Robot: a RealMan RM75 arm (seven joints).
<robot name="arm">
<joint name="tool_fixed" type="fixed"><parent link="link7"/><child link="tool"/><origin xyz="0 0 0"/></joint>
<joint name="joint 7" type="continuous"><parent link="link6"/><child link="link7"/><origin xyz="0 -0.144 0" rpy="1.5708 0 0"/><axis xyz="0 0 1"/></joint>
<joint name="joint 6" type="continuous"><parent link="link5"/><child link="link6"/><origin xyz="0 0 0" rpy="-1.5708 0 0"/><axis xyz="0 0 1"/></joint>
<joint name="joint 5" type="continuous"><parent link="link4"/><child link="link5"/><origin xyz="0 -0.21 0" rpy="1.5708 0 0"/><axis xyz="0 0 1"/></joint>
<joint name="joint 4" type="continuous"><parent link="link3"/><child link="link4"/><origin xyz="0 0 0" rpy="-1.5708 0 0"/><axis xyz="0 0 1"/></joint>
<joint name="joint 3" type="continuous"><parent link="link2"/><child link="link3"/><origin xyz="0 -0.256 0" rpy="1.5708 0 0"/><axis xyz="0 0 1"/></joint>
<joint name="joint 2" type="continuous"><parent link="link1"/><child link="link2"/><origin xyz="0 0 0" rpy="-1.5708 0 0"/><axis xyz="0 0 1"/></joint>
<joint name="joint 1" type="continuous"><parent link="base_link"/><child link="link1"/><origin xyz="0 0 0.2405"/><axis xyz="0 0 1"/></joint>
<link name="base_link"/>
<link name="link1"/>
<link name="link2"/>
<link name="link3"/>
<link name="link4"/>
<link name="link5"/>
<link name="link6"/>
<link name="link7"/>
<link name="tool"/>
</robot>
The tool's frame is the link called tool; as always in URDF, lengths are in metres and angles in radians. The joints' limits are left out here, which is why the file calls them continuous.
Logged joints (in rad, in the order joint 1, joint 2, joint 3, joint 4, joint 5, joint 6, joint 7), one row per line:
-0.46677 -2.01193 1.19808 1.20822 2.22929 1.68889 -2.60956
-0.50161 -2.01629 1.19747 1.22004 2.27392 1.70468 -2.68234
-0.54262 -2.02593 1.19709 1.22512 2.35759 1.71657 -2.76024
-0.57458 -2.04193 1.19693 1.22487 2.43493 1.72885 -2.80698
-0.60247 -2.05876 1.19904 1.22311 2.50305 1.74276 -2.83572
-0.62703 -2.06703 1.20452 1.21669 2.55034 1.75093 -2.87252
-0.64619 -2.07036 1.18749 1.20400 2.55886 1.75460 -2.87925
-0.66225 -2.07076 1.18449 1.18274 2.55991 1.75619 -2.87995
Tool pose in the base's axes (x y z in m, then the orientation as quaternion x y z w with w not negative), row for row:
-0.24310 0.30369 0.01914 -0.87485 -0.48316 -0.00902 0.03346
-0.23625 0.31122 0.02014 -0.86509 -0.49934 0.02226 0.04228
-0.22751 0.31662 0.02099 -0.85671 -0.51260 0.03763 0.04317
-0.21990 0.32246 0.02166 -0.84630 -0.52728 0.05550 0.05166
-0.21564 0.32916 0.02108 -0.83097 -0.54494 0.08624 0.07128
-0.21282 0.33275 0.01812 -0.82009 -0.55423 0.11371 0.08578
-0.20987 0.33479 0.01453 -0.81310 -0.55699 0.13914 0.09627
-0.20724 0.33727 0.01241 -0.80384 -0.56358 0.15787 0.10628
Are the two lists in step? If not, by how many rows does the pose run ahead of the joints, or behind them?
The pose runs 2 rows behind the joints: the pose in row i belongs to the joints in row i - 2.
